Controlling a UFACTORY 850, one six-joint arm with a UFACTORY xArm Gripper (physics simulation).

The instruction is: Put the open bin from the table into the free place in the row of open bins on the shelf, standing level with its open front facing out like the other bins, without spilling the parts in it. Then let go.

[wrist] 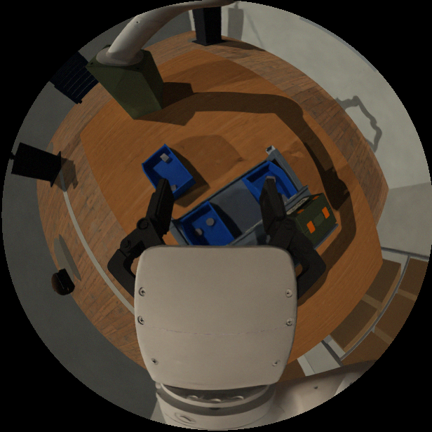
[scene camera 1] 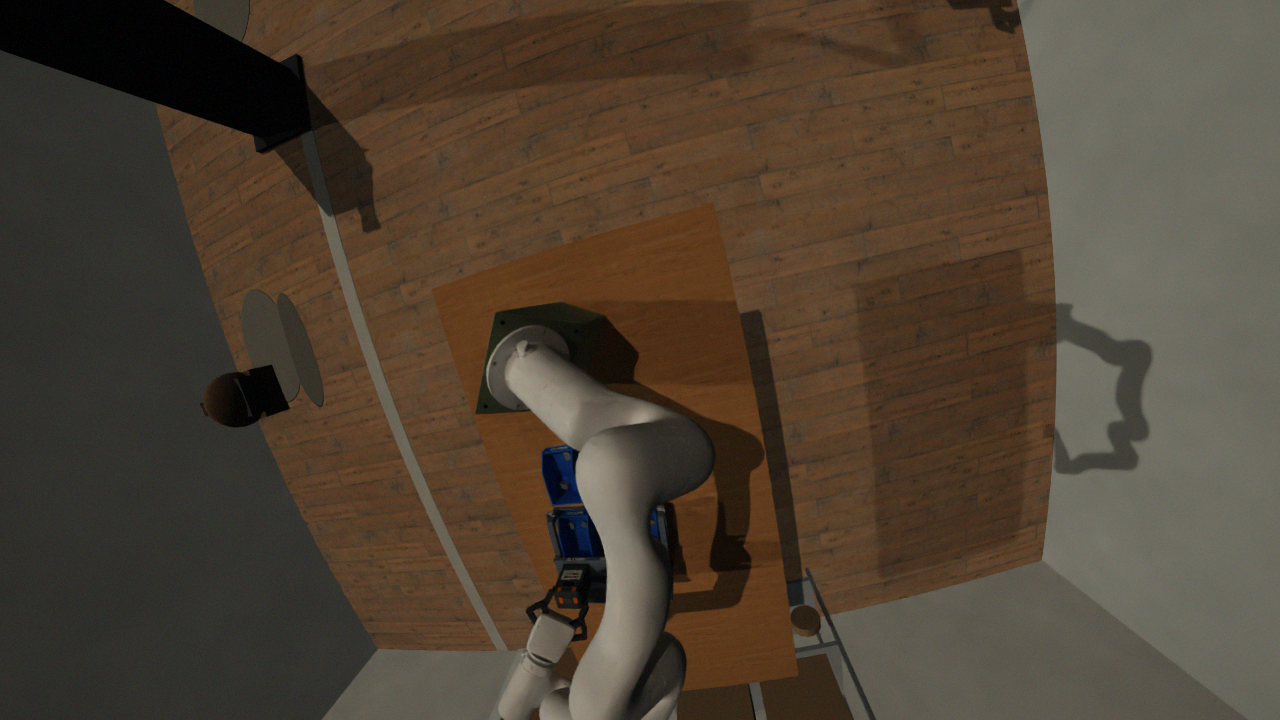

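Observation:
The open bin [scene camera 1: 561, 474] [wrist: 171, 170] is blue, stands on the table with its open top up, and holds small grey parts. The grey shelf [scene camera 1: 553, 535] [wrist: 289, 168] stands beside it. A blue bin [scene camera 1: 577, 534] [wrist: 207, 226] sits at the shelf's end near the loose bin, and another blue bin [wrist: 275, 181] sits farther along. The free place between them shows as a grey gap in the wrist view. My gripper [scene camera 1: 563, 604] [wrist: 216, 187] is open and empty, above the scene; in the wrist view one finger overlaps the loose bin's edge.
A dark green box with orange patches [scene camera 1: 571, 586] [wrist: 317, 219] is at the shelf's far end. The green robot base [scene camera 1: 572, 317] [wrist: 130, 90] stands on the wooden table [scene camera 1: 626, 255] [wrist: 200, 65]. My arm hides part of the shelf in the scene view. Brown boxes [wrist: 355, 325] are beyond the table.

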